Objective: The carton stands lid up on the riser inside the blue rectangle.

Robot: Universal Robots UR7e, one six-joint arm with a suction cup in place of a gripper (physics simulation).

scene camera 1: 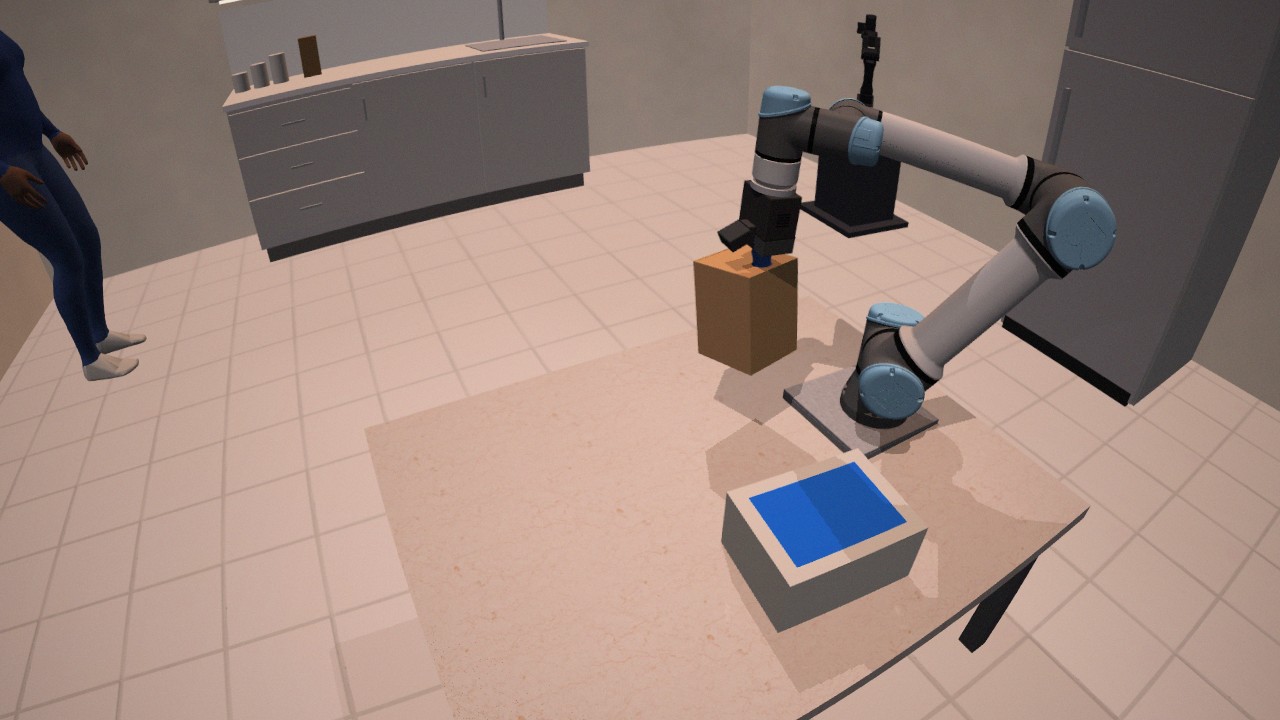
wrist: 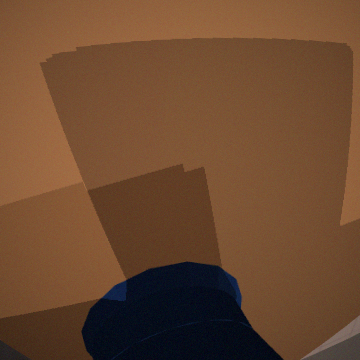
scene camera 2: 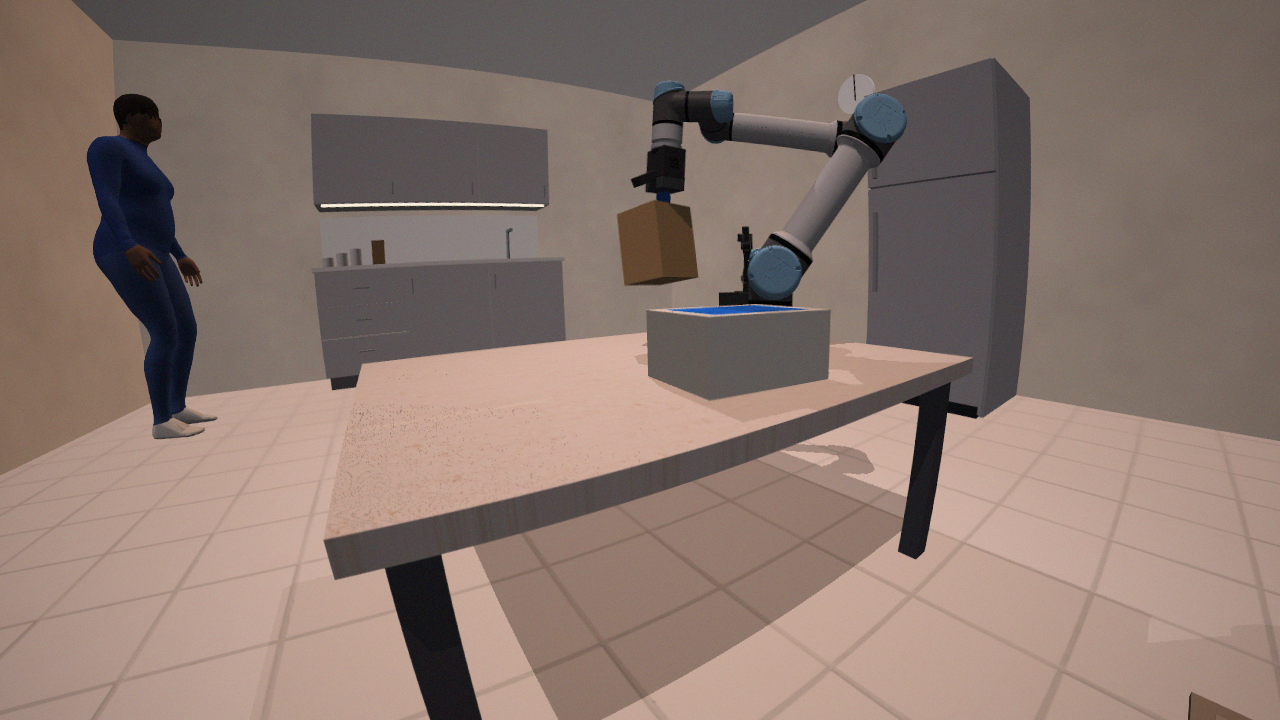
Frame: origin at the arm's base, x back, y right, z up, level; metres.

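Where they show: hand at its tool point: (scene camera 1: 759, 269) (wrist: 166, 282) (scene camera 2: 663, 210).
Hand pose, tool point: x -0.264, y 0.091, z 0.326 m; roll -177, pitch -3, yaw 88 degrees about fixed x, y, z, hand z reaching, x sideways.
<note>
Things, the pixels of their top centre, and the offset from my tool point. Level surfaces: height alone.
- brown carton at its top centre: (wrist: 283, 291) (scene camera 1: 750, 256) (scene camera 2: 656, 205) dx -0.006, dy +0.022, dz +0.016 m
- grey riser at its top centre: (scene camera 1: 828, 510) (scene camera 2: 737, 309) dx -0.075, dy -0.352, dz -0.223 m
- blue rectangle at its top centre: (scene camera 1: 828, 510) (scene camera 2: 737, 309) dx -0.075, dy -0.352, dz -0.223 m
- table at its surface level: dz -0.343 m
A brown carton (scene camera 1: 745, 313) (scene camera 2: 656, 243) (wrist: 250, 125) hangs in the air under my suction cup, above the table's far part, slightly tilted in the scene camera 2 view. My gripper (scene camera 1: 760, 261) (scene camera 2: 663, 197) (wrist: 165, 290) is a dark blue suction cup pressed on the carton's top face, off its middle; it is shut on the carton. A grey riser (scene camera 1: 841, 586) (scene camera 2: 735, 353) stands on the table, apart from the carton and nearer the scene cameras. The blue rectangle (scene camera 1: 827, 513) (scene camera 2: 738, 309) lies on the riser's top, with a shadow across part of it. The carton's underside is hidden.
The table (scene camera 1: 537, 537) (scene camera 2: 501, 402) carries the riser and the arm's base plate (scene camera 1: 819, 407). A person in blue (scene camera 1: 53, 205) (scene camera 2: 138, 232) stands at the left, away from the table. A fridge (scene camera 1: 1136, 179) (scene camera 2: 939, 241) stands behind the arm at the right.
</note>
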